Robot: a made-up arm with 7 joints.
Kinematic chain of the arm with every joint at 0, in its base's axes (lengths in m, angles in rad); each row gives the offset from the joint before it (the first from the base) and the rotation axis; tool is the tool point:
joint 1: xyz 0 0 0.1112 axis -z
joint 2: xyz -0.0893 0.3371 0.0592 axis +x
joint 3: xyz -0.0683 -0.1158 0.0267 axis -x
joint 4: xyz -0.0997 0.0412 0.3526 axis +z
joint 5: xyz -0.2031 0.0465 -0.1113 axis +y
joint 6: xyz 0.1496 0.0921 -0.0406 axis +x
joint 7: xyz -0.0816 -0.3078 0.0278 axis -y
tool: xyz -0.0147 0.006 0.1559
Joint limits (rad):
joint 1: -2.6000..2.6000
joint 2: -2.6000..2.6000
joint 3: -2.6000..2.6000
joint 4: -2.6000..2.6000
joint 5: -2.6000..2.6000
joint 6: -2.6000..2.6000
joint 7: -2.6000..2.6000
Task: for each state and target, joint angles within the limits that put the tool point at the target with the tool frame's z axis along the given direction. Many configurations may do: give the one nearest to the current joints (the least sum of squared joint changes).
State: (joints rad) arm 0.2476 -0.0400 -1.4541 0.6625 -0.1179 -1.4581 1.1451
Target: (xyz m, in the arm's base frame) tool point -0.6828 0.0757 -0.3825 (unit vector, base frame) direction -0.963 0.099 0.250
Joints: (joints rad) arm -0.1666 1.0847 -1.9621 0.4906 -0.2936 -1.5350 1.3338
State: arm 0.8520 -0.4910 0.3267 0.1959 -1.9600 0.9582 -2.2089
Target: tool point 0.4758 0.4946 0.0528 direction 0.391 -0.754 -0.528
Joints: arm 1.0751 -1.4950 0.9559 0.1443 -1.4338 0.2619 -2.6000
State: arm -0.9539 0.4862 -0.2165 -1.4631 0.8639 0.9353 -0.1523
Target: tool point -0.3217 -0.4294 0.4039 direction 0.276 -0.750 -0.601
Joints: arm -1.3229 0.8016 -0.5582 -1.4160 0.9007 0.8651 -0.1083
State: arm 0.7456 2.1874 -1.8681 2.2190 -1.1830 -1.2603 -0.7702
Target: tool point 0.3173 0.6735 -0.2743 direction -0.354 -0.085 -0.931
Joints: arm 0.6281 2.0643 -1.8783 1.9037 -0.5498 -0.6113 -1.6720
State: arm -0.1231 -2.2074 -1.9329 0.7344 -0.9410 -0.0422 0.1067
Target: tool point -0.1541 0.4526 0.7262 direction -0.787 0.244 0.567
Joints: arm 0.6965 -2.1375 -1.8475 0.9120 -0.9105 -0.3249 0.1551
